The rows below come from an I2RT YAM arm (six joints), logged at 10 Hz.
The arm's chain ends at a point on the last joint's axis. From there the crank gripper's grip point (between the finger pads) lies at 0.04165 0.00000 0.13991 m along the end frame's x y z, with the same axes.
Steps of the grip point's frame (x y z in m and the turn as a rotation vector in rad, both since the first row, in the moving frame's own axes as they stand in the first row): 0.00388 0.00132 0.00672 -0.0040 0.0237 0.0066; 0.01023 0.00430 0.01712 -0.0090 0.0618 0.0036; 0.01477 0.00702 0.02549 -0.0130 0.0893 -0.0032; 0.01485 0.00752 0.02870 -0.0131 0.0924 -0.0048; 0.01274 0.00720 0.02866 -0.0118 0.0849 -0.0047; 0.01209 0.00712 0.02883 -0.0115 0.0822 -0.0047; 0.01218 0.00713 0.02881 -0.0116 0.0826 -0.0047; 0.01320 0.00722 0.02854 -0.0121 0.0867 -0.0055; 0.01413 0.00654 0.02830 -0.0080 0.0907 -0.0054; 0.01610 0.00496 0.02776 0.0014 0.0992 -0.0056
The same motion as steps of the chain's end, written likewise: 0.00058 0.00048 0.00775 -0.0040 0.0237 0.0066; 0.00167 0.00289 0.01997 -0.0090 0.0618 0.0036; 0.00246 0.00538 0.02977 -0.0130 0.0893 -0.0032; 0.00211 0.00595 0.03315 -0.0131 0.0924 -0.0048; 0.00102 0.00580 0.03270 -0.0118 0.0849 -0.0047; 0.00074 0.00576 0.03273 -0.0115 0.0822 -0.0047; 0.00078 0.00575 0.03273 -0.0116 0.0826 -0.0047; 0.00124 0.00581 0.03268 -0.0121 0.0867 -0.0055; 0.00163 0.00570 0.03265 -0.0080 0.0907 -0.0054; 0.00245 0.00542 0.03257 0.0014 0.0992 -0.0056
